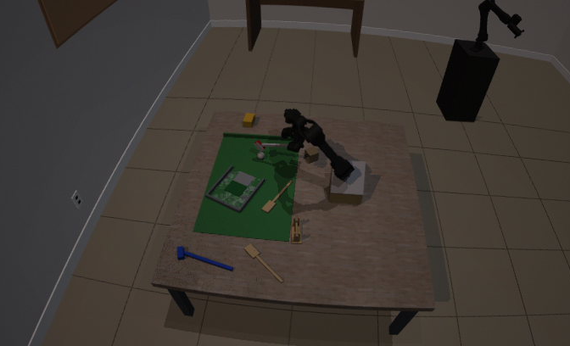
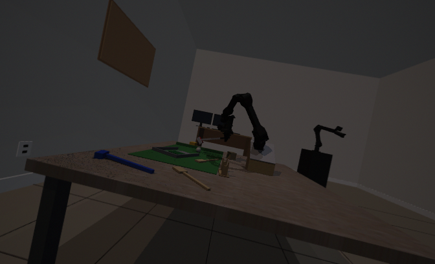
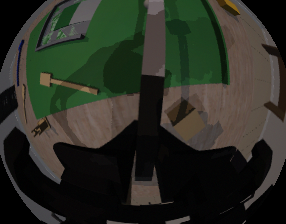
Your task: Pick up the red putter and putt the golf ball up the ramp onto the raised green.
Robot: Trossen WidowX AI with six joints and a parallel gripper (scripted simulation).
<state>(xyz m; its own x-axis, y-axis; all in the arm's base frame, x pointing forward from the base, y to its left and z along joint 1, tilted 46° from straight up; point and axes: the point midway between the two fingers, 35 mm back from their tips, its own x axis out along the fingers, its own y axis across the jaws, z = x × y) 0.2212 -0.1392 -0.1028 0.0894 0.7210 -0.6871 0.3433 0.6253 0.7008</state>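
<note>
Right now my gripper tip is 11 cm above the tan block, 8 cm to the left of it and 8 cm past it. Also, from my gripper tip: white golf ball: 21 cm ahead, 12 cm below, 8 cm to the right; yellow block: 42 cm to the right, 31 cm ahead, 12 cm below; blue putter: 60 cm to the left, 45 cm ahead, 13 cm below.
</note>
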